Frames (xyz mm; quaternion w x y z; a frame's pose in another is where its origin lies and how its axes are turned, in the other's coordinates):
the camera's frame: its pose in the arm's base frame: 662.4 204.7 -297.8 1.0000 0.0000 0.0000 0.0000
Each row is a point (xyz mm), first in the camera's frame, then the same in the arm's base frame.
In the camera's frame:
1: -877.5 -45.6 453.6
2: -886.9 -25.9 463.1
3: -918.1 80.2 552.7
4: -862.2 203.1 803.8
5: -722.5 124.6 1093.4
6: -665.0 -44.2 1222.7
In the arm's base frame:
1: -215.1 159.1 155.8
2: -224.5 178.8 165.3
3: -255.7 284.9 254.9
4: -199.8 407.8 506.0
5: -60.1 329.3 795.6
6: -2.6 160.5 924.9

